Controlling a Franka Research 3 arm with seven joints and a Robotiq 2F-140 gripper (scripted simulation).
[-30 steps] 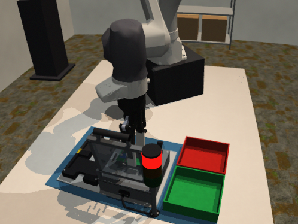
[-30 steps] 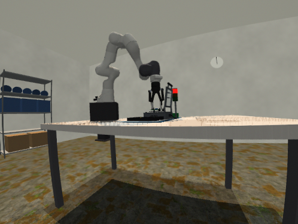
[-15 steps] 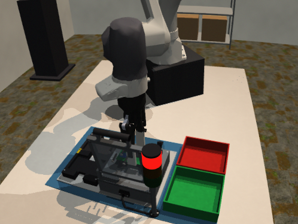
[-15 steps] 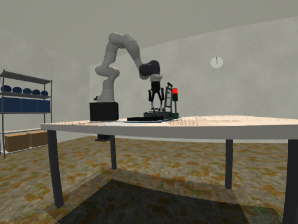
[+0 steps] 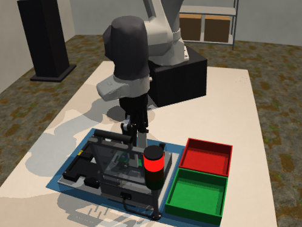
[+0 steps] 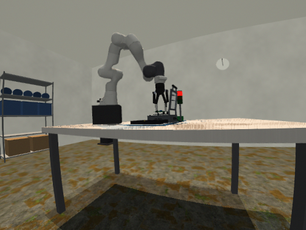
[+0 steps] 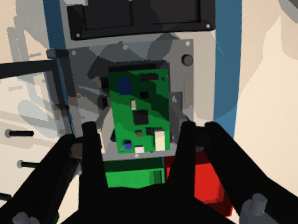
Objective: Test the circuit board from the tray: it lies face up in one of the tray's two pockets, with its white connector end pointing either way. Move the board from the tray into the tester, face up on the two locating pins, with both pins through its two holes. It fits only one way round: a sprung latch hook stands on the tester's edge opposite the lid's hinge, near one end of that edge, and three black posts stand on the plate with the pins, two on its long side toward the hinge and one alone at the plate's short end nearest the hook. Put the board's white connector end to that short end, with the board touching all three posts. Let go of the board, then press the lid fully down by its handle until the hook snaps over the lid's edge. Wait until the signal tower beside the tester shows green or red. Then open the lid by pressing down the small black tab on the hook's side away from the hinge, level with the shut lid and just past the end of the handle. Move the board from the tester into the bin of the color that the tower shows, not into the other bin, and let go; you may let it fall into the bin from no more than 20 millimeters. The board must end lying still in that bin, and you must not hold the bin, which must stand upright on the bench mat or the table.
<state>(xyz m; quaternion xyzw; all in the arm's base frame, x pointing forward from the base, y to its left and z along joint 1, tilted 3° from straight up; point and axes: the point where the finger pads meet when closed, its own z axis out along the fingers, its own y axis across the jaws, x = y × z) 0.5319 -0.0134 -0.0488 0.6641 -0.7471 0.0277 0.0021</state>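
Now: hand 5 cm above the tester plate. Round my hand: green bin (19 cm to the left, 10 cm below, 7 cm ahead); then clear lid (11 cm ahead, 7 cm above, 2 cm to the right); then green circuit board (2 cm below).
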